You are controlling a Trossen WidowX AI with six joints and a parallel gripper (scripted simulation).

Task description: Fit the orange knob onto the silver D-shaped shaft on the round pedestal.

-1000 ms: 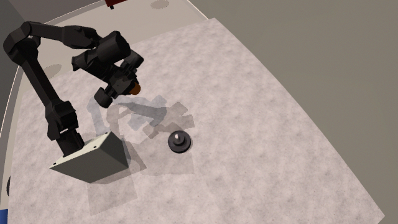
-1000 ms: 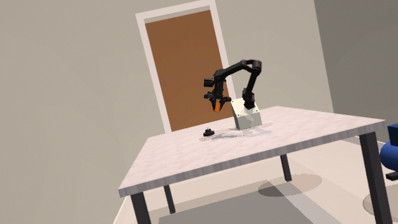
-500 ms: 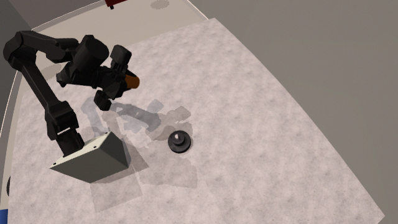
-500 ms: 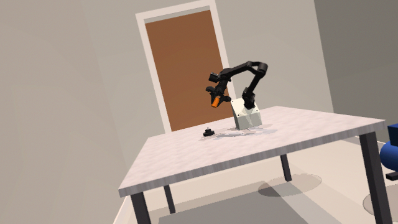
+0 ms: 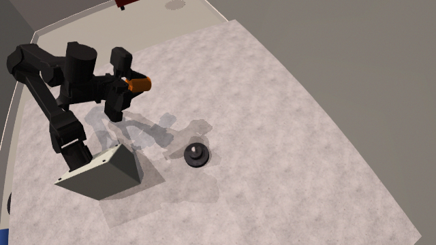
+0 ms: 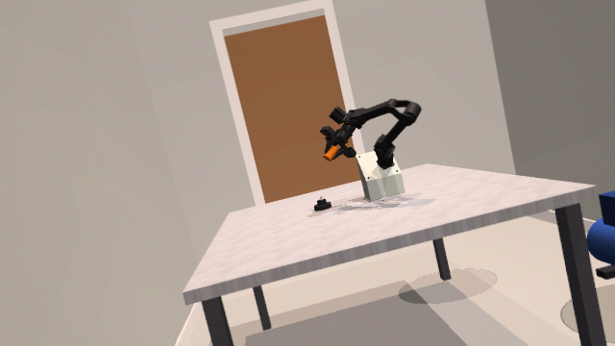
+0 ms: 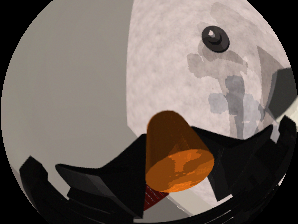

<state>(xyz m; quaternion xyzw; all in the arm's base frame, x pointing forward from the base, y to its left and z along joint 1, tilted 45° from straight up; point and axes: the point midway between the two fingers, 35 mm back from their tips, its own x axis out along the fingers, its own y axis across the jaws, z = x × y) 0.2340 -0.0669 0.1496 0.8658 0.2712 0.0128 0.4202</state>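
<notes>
Right now the black round pedestal is 21 cm below my gripper tip, 16 cm to the right of it and 4 cm ahead of it. The rest, counted from my gripper tip: orange knob: 3 cm behind, 2 cm above, 1 cm to the right.
</notes>
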